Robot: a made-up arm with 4 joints. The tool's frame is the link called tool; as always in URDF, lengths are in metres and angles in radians. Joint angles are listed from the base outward. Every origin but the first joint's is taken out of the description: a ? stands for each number. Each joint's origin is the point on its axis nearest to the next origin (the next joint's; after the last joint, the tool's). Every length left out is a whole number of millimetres.
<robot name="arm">
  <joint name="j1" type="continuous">
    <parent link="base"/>
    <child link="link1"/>
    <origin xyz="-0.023 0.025 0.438" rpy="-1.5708 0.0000 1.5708"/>
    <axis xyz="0 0 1"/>
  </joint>
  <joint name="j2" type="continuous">
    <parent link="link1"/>
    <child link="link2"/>
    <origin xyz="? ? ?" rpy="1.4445 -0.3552 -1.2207"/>
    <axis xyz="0 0 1"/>
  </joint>
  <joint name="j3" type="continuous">
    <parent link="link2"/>
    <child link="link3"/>
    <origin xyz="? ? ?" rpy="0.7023 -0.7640 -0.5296"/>
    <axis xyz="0 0 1"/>
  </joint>
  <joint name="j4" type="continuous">
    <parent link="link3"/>
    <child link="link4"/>
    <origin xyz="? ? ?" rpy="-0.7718 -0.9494 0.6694"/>
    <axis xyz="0 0 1"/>
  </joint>
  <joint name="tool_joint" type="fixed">
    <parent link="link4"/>
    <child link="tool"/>
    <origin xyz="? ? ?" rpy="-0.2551 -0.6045 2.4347"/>
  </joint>
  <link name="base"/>
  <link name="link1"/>
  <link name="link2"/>
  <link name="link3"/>
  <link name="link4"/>
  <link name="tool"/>
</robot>
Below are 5 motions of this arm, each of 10 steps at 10 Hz.
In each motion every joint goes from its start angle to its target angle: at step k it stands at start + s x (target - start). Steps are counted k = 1, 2, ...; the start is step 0. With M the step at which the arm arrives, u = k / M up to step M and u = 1 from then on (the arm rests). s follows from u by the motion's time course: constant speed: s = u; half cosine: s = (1 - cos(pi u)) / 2; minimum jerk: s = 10 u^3 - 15 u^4 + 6 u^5.
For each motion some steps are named. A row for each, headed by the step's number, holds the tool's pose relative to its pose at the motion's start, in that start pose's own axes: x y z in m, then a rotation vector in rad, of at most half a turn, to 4 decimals.
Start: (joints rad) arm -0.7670 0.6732 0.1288 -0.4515
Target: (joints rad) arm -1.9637 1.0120 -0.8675 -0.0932
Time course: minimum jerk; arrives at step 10
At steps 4, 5, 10:
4: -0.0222 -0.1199 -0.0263 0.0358 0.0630 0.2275
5: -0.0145 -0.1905 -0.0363 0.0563 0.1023 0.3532
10: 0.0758 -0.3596 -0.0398 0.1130 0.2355 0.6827

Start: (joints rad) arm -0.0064 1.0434 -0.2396 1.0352
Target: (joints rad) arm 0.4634 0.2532 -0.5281 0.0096
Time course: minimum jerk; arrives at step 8
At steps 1, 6, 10:
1: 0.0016 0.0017 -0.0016 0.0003 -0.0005 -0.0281
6: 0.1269 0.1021 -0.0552 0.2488 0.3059 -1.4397
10: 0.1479 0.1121 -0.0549 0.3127 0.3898 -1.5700

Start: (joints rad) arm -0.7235 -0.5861 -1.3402 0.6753
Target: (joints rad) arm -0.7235 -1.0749 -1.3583 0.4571
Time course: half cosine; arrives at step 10
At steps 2, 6, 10:
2: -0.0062 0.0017 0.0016 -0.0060 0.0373 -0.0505
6: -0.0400 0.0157 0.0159 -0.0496 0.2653 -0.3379
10: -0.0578 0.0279 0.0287 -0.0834 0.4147 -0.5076

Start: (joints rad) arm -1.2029 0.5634 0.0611 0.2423
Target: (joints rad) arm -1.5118 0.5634 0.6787 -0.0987
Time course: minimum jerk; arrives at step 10
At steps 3, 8, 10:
3: -0.0083 -0.0231 0.0058 -0.0895 0.0064 0.0849
8: -0.0157 -0.1200 0.0456 -0.4769 -0.0799 0.4955
10: -0.0146 -0.1259 0.0491 -0.5017 -0.0939 0.5262

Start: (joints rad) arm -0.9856 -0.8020 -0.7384 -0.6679
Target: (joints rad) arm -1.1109 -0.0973 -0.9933 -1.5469
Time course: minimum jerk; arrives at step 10
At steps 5, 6, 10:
5: 0.0188 -0.0123 -0.0045 -0.0744 -0.0662 -0.5376
6: 0.0247 -0.0147 -0.0049 -0.0761 -0.0677 -0.7278
10: 0.0351 -0.0160 -0.0037 -0.0491 -0.0398 -1.0423

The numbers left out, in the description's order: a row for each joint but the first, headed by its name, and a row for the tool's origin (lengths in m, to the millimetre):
j2: 0.071 -0.295 0.000
j3: 0.052 -0.001 0.000
j4: 0.098 0.010 0.000
tool: -0.008 0.049 0.000

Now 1 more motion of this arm.
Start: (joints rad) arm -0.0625 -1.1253 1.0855 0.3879
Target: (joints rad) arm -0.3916 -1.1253 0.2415 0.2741
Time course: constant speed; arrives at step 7
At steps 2, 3, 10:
2: -0.0428 0.0385 0.0105 0.1338 0.1197 -0.2473
3: -0.0619 0.0583 0.0191 0.1936 0.1845 -0.3730
10: -0.1189 0.1363 0.0714 0.3856 0.4686 -0.8878

